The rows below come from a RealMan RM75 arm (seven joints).
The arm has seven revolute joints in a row. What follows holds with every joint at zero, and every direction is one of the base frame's. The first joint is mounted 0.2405 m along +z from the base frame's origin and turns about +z. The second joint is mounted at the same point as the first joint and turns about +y. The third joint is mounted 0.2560 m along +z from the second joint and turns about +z. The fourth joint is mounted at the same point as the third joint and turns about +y. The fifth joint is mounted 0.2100 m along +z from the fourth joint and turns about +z. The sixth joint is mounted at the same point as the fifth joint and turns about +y. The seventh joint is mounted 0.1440 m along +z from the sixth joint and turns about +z. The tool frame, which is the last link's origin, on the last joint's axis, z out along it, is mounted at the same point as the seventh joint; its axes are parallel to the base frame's.
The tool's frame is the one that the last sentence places.
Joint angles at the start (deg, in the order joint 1, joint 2, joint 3, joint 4, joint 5, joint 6, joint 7):
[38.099 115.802 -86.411 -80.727 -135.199 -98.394 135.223]
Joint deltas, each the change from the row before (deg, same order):
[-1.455 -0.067 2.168 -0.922 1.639 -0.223 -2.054]
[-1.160 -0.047 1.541 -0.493 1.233 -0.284 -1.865]
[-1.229 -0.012 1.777 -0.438 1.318 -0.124 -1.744]
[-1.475 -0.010 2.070 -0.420 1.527 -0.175 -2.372]
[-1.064 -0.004 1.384 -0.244 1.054 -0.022 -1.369]
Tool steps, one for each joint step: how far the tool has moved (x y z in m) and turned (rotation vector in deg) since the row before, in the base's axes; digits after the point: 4 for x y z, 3 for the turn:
[0.0025 -0.0010 0.0066 0.314 2.639 0.302]
[0.0032 -0.0014 0.0046 0.004 1.812 0.358]
[0.0034 -0.0010 0.0051 0.385 2.068 0.130]
[0.0047 -0.0014 0.0061 0.455 2.321 0.423]
[0.0036 -0.0011 0.0041 0.505 1.586 0.026]

